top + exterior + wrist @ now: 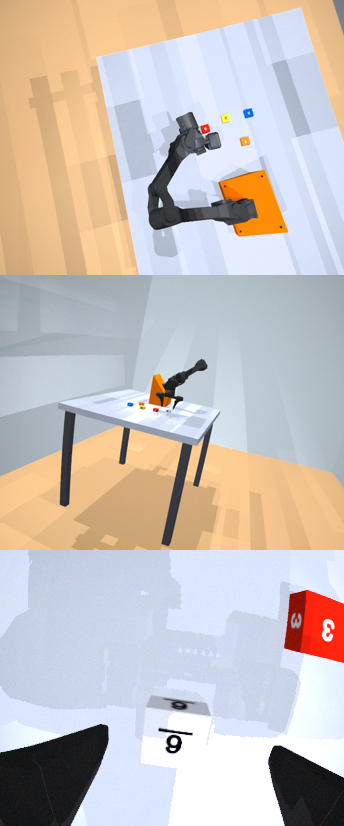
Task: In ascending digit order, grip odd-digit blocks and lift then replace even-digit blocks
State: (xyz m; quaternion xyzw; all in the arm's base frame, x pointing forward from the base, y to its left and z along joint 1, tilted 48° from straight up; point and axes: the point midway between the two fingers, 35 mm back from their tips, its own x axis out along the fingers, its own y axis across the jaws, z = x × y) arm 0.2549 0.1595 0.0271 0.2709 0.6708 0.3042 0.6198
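Right now my gripper tip is 10 mm to the right of the white block and 20 mm above it. From my gripper tip the other things lie so: yellow block 90 mm ahead, 150 mm to the right, 20 mm below; red block 70 mm ahead, 60 mm to the right, 20 mm below; orange block 20 mm behind, 200 mm to the right, 20 mm below.
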